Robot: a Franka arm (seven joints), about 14 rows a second.
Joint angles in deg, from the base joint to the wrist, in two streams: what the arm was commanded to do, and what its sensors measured. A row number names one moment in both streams.
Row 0, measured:
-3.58, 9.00, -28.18, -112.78, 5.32, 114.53, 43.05
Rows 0 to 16, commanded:
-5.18, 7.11, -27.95, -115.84, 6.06, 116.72, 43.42
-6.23, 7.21, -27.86, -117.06, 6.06, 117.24, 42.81
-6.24, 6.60, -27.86, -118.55, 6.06, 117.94, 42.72
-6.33, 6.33, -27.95, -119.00, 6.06, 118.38, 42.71
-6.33, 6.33, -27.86, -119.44, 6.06, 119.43, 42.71
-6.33, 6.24, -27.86, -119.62, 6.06, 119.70, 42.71
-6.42, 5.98, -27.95, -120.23, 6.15, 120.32, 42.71
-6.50, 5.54, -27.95, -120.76, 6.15, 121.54, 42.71
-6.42, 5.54, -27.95, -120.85, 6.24, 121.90, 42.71
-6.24, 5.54, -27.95, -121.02, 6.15, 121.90, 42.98
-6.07, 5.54, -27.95, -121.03, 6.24, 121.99, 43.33
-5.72, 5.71, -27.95, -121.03, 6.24, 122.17, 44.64
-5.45, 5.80, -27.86, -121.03, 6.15, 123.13, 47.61
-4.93, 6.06, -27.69, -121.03, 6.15, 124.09, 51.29
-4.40, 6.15, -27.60, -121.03, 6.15, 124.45, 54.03
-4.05, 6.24, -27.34, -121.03, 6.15, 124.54, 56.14
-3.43, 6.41, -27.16, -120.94, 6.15, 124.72, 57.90
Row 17, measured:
-4.66, 7.58, -27.40, -119.16, 5.46, 122.68, 53.83
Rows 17 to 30, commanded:
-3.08, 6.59, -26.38, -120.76, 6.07, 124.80, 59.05
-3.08, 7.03, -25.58, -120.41, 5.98, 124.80, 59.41
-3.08, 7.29, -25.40, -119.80, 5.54, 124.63, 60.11
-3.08, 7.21, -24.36, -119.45, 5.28, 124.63, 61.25
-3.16, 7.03, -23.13, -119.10, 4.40, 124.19, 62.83
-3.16, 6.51, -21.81, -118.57, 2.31, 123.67, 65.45
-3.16, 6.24, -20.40, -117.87, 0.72, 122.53, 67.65
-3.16, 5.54, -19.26, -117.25, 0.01, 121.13, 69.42
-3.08, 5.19, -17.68, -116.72, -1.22, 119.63, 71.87
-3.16, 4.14, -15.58, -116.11, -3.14, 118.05, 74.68
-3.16, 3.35, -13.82, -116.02, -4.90, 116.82, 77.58
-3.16, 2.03, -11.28, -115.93, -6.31, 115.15, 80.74
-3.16, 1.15, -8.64, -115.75, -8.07, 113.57, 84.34
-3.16, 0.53, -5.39, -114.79, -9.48, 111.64, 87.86
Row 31, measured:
-3.26, 3.05, -9.60, -115.43, -6.36, 115.14, 81.89
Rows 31 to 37, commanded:
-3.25, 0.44, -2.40, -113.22, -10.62, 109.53, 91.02
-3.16, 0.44, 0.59, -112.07, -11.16, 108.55, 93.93
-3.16, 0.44, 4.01, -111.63, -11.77, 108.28, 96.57
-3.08, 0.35, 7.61, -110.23, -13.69, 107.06, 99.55
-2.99, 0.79, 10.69, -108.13, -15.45, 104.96, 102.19
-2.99, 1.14, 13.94, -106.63, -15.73, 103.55, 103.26
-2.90, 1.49, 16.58, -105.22, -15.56, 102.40, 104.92
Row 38, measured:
-2.87, 0.64, 12.51, -108.95, -13.73, 106.00, 101.72
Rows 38 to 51, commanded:
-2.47, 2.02, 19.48, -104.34, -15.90, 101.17, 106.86
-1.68, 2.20, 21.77, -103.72, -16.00, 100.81, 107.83
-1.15, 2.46, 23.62, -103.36, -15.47, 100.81, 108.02
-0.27, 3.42, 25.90, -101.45, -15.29, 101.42, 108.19
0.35, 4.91, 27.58, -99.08, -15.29, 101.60, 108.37
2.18, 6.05, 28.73, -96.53, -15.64, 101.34, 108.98
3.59, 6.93, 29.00, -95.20, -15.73, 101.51, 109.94
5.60, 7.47, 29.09, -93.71, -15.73, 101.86, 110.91
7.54, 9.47, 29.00, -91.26, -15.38, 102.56, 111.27
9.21, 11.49, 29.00, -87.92, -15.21, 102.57, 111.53
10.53, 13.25, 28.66, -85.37, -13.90, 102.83, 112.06
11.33, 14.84, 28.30, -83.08, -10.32, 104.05, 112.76
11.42, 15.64, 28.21, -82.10, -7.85, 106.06, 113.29
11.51, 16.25, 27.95, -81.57, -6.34, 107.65, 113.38
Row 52, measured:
10.44, 12.80, 28.99, -86.22, -9.04, 105.88, 112.41
